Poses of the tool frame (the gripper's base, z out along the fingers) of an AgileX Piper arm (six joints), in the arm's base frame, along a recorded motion.
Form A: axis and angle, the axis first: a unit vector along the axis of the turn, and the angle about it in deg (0 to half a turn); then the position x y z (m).
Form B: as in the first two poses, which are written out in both.
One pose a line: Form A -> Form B
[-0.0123 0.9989 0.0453 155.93 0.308 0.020 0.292] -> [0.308 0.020 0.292], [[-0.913 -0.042 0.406], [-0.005 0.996 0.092], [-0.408 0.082 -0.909]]
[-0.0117 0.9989 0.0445 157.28 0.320 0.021 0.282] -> [0.320 0.021 0.282], [[-0.922 -0.040 0.385], [-0.005 0.996 0.090], [-0.387 0.081 -0.919]]
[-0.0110 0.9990 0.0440 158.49 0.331 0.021 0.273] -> [0.331 0.021 0.273], [[-0.930 -0.037 0.365], [-0.005 0.996 0.089], [-0.367 0.081 -0.927]]
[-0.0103 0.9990 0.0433 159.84 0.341 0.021 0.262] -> [0.341 0.021 0.262], [[-0.939 -0.035 0.343], [-0.005 0.996 0.087], [-0.345 0.080 -0.935]]
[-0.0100 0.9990 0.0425 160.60 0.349 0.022 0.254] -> [0.349 0.022 0.254], [[-0.943 -0.034 0.331], [-0.005 0.996 0.086], [-0.333 0.079 -0.940]]
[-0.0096 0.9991 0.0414 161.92 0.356 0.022 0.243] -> [0.356 0.022 0.243], [[-0.950 -0.032 0.309], [-0.006 0.996 0.084], [-0.311 0.078 -0.947]]
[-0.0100 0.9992 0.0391 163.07 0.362 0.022 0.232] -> [0.362 0.022 0.232], [[-0.956 -0.031 0.290], [-0.008 0.997 0.079], [-0.292 0.074 -0.954]]
